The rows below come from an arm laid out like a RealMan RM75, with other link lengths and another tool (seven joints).
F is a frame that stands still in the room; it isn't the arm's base.
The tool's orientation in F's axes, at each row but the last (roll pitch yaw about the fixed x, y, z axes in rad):
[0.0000 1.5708 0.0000]
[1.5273 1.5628 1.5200]
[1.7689 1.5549 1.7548]
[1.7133 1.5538 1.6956]
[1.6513 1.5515 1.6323]
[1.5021 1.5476 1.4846]
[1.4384 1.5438 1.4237]
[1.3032 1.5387 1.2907]
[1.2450 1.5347 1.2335]
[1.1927 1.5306 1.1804]
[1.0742 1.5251 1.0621]
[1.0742 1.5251 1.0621]
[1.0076 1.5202 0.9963]
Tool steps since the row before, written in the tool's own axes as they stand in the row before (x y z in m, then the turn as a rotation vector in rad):
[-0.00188 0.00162 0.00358 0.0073 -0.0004 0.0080]
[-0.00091 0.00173 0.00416 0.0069 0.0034 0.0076]
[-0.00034 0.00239 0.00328 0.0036 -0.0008 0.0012]
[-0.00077 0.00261 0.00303 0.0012 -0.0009 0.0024]
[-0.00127 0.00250 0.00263 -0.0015 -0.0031 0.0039]
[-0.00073 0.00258 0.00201 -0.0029 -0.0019 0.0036]
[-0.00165 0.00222 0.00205 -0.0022 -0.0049 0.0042]
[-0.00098 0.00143 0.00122 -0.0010 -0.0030 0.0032]
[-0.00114 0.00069 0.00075 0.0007 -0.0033 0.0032]
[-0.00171 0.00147 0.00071 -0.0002 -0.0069 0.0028]
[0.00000 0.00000 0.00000 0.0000 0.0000 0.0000]
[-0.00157 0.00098 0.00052 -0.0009 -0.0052 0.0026]
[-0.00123 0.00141 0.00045 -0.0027 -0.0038 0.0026]
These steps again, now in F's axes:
[0.00358 0.00162 0.00188 0.0080 -0.0004 -0.0073]
[0.00417 0.00169 0.00093 0.0076 0.0034 -0.0069]
[0.00331 0.00234 0.00037 0.0012 -0.0008 -0.0036]
[0.00308 0.00254 0.00081 0.0024 -0.0009 -0.0012]
[0.00268 0.00242 0.00131 0.0038 -0.0032 0.0014]
[0.00205 0.00253 0.00079 0.0036 -0.0020 0.0029]
[0.00208 0.00214 0.00172 0.0041 -0.0050 0.0021]
[0.00123 0.00138 0.00103 0.0032 -0.0031 0.0009]
[0.00074 0.00064 0.00117 0.0032 -0.0033 -0.0008]
[0.00070 0.00140 0.00177 0.0027 -0.0069 0.0000]
[0.00000 0.00000 0.00000 0.0000 0.0000 0.0000]
[0.00050 0.00091 0.00162 0.0025 -0.0053 0.0007]
[0.00043 0.00135 0.00130 0.0025 -0.0039 0.0026]

